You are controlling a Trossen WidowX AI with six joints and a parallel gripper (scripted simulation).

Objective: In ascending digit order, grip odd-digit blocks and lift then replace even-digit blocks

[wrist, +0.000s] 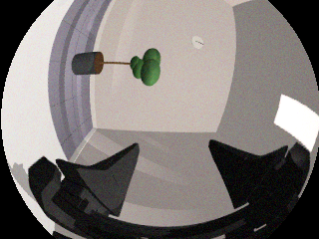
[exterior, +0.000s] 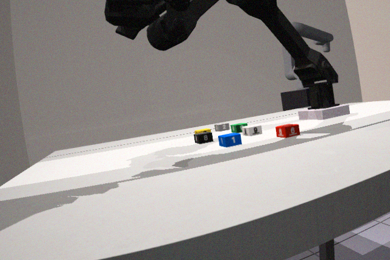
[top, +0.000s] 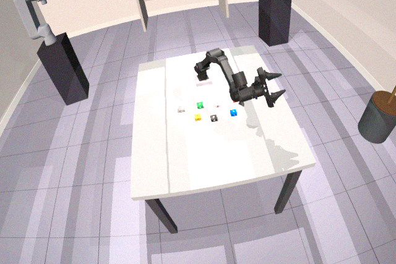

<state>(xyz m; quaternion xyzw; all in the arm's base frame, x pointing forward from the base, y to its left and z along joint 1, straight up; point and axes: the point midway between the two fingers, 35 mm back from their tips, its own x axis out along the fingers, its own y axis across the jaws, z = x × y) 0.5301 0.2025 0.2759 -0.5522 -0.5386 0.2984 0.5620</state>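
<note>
My gripper tip is now 31 cm past the green block, 33 cm to the left of it and 30 cm above it. The rest, counted from my gripper tip: black block 19 cm behind, 29 cm to the right, 30 cm below; red block 28 cm behind, 12 cm to the right, 30 cm below; blue block 19 cm behind, 17 cm to the right, 30 cm below.
</note>
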